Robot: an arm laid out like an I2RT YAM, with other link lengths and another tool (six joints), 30 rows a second.
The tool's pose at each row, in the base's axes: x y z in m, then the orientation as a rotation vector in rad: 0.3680, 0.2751, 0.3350, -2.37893, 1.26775, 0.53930; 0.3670, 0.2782, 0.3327, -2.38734, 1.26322, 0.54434; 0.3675, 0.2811, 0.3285, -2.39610, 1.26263, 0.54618; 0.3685, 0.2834, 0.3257, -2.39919, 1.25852, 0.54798; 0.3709, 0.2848, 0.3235, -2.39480, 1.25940, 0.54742; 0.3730, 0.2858, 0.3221, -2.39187, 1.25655, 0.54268; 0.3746, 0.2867, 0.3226, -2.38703, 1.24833, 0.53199; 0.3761, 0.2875, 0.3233, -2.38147, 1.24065, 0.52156; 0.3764, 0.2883, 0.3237, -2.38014, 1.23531, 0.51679; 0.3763, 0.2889, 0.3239, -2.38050, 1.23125, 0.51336; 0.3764, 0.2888, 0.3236, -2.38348, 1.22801, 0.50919
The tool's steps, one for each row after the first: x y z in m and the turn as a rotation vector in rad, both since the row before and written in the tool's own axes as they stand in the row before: -0.0015, -0.0004, 0.0037, -0.00803, -0.00007, -0.00370; 0.0004, -0.0013, 0.0049, -0.00762, 0.00306, -0.00160; 0.0003, -0.0016, 0.0034, -0.00243, -0.00075, -0.00303; 0.0014, -0.0024, 0.0022, 0.00353, -0.00154, 0.00125; 0.0011, -0.0021, 0.0014, 0.00510, 0.00020, -0.00225; 0.0000, -0.0019, -0.0002, 0.01046, 0.00076, -0.00662; -0.0001, -0.0018, -0.0004, 0.01078, 0.00049, -0.00610; -0.0006, -0.0007, 0.0000, 0.00434, 0.00023, -0.00426; -0.0006, -0.0003, 0.0002, 0.00211, 0.00072, -0.00345; 0.0003, 0.0000, 0.0002, 0.00019, 0.00261, -0.00348
